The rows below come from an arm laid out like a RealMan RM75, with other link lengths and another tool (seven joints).
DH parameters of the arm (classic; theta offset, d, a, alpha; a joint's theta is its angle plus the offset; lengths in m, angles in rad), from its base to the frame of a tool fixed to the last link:
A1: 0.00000 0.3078 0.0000 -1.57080
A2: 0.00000 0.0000 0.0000 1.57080
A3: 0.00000 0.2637 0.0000 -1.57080
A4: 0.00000 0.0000 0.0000 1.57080
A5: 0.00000 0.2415 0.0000 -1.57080
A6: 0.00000 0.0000 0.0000 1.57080
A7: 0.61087 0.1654 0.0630 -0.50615
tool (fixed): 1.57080 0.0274 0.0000 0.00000
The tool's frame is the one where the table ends.
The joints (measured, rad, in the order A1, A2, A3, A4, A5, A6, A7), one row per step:
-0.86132 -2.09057 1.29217 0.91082 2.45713 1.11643 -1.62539
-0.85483 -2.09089 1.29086 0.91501 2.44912 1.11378 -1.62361
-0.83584 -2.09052 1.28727 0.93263 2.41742 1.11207 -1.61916
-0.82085 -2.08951 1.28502 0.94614 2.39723 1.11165 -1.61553
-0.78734 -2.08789 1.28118 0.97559 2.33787 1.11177 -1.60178
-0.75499 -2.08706 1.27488 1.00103 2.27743 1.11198 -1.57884
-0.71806 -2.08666 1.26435 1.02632 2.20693 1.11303 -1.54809
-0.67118 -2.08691 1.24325 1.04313 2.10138 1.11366 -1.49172
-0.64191 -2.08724 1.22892 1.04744 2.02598 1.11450 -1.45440
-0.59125 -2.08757 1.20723 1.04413 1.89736 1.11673 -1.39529
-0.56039 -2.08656 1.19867 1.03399 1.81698 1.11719 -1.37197
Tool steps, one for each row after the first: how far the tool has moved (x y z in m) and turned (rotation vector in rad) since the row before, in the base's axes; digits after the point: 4 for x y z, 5 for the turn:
-0.0001 -0.0001 0.0006 0.00352 -0.00950 0.00216
0.0022 -0.0009 0.0030 0.00747 -0.03487 0.00498
0.0005 -0.0006 0.0027 0.00599 -0.02147 0.00340
0.0034 -0.0027 0.0058 0.00882 -0.05869 0.00324
0.0027 -0.0029 0.0061 0.00830 -0.05692 -0.00285
0.0022 -0.0034 0.0077 0.01114 -0.06556 -0.00388
0.0010 -0.0044 0.0108 0.01690 -0.09427 -0.00570
0.0006 -0.0027 0.0076 0.01262 -0.06699 -0.00056
-0.0023 -0.0046 0.0129 0.02362 -0.11309 0.01047
-0.0029 -0.0024 0.0078 0.01159 -0.07296 0.02201

